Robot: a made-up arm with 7 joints.
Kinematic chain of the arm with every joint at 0, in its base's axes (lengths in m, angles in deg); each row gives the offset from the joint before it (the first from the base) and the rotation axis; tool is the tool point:
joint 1: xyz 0 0 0.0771 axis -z
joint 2: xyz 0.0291 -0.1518 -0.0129 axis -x
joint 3: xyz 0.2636 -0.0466 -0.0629 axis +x
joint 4: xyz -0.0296 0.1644 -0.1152 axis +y
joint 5: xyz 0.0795 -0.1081 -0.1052 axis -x
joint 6: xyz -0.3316 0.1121 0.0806 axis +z
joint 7: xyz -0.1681 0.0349 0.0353 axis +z
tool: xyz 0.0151 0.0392 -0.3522
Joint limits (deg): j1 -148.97..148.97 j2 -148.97..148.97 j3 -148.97..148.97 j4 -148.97..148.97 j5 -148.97..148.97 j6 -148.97..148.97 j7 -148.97..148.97
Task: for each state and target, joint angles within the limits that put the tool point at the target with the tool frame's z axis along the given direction. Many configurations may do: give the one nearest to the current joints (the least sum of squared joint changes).
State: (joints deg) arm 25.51 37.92 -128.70 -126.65 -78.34 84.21 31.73
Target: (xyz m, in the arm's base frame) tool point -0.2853 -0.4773 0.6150 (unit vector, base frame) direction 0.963 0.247 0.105
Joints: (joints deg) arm 51.26 70.12 -105.78 -84.43 -114.33 43.18 45.98
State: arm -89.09 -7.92 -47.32 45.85 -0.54 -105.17 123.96
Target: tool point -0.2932 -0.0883 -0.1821 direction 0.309 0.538 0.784
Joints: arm -105.78 -37.07 -28.24 27.23 -18.55 -102.46 125.54
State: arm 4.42 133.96 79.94 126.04 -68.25 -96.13 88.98
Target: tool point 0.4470 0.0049 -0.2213 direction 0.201 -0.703 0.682
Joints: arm -8.69 146.39 94.86 147.24 -80.16 -111.76 86.40
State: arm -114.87 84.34 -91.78 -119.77 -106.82 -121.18 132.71
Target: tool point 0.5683 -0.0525 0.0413 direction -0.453 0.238 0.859
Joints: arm -87.98 69.40 -51.62 -77.91 -103.12 -95.43 134.02
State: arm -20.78 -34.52 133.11 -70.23 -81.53 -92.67 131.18
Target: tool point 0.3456 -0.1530 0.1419 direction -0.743 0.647 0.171
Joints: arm -62.79 -46.48 140.38 -76.74 -104.02 -122.44 127.02
